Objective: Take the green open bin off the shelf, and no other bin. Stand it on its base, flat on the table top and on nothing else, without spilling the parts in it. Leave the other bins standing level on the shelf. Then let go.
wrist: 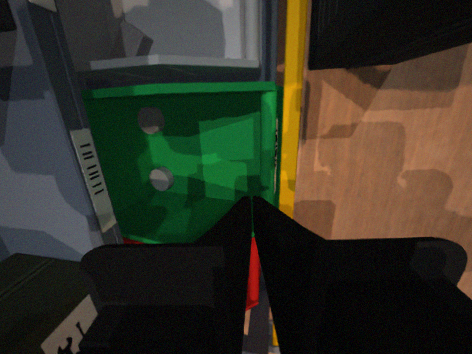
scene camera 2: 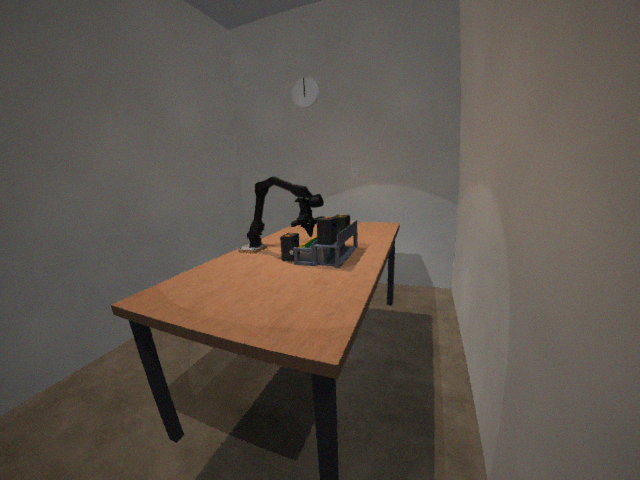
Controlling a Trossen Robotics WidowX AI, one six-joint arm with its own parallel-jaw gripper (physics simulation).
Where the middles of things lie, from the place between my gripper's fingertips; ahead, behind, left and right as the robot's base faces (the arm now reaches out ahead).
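The grey bin (wrist: 184, 45) is 14 cm to the right of my hand, 4 cm ahead of it and 5 cm below it. I find the green open bin (wrist: 222, 140) 2 cm to the right of my hand, 5 cm ahead of it and 4 cm below, while the red bin (wrist: 252, 299) sits 8 cm ahead of my hand, 9 cm to the left of it and 5 cm below. As for the pale label (wrist: 101, 201), it is 1 cm above my hand, 3 cm to the right of it and 8 cm ahead.
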